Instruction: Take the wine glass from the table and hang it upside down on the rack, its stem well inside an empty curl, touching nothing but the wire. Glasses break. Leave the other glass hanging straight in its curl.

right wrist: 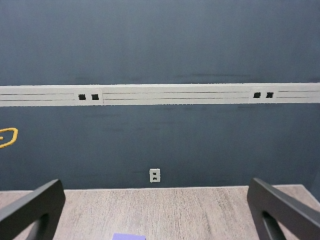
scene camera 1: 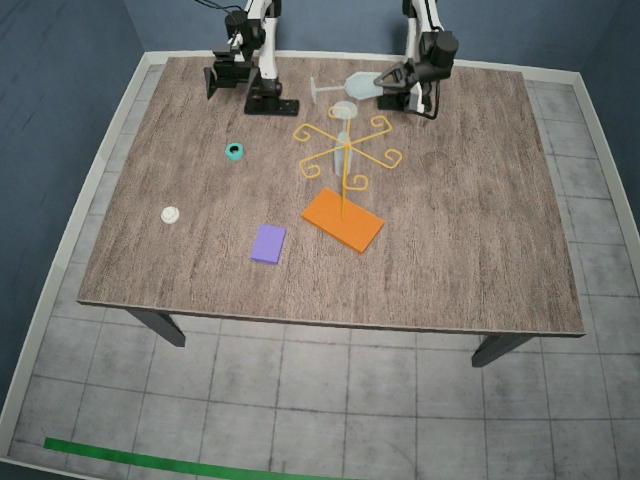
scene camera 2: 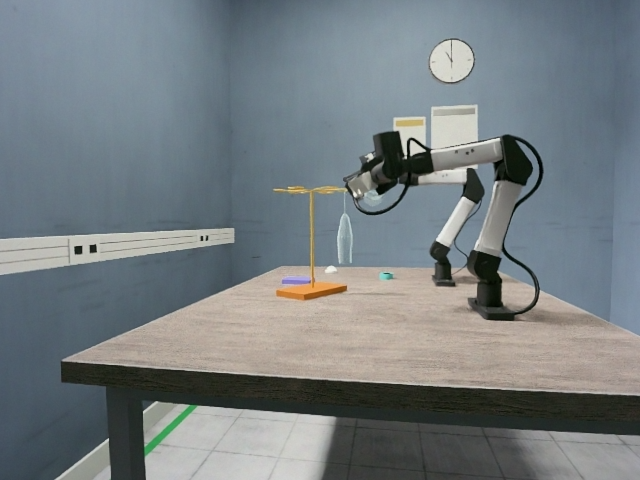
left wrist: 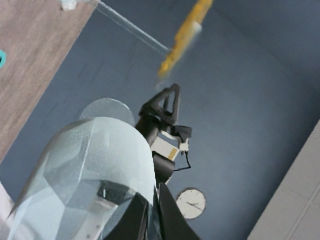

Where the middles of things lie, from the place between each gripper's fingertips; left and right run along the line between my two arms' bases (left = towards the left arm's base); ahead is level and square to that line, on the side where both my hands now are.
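The yellow wire rack (scene camera 1: 356, 228) is what I measure my left hand (scene camera 1: 373, 84) from: the hand is 19 cm short of the rack, 9 cm to the left of it and 19 cm above it. By its middle, the rack is nearer to my left hand than to my right gripper.
My right gripper (scene camera 1: 227, 98) is 280 mm to the right of the yellow wire rack. I also find the gripper 230 mm above the rack and 120 mm short of it.
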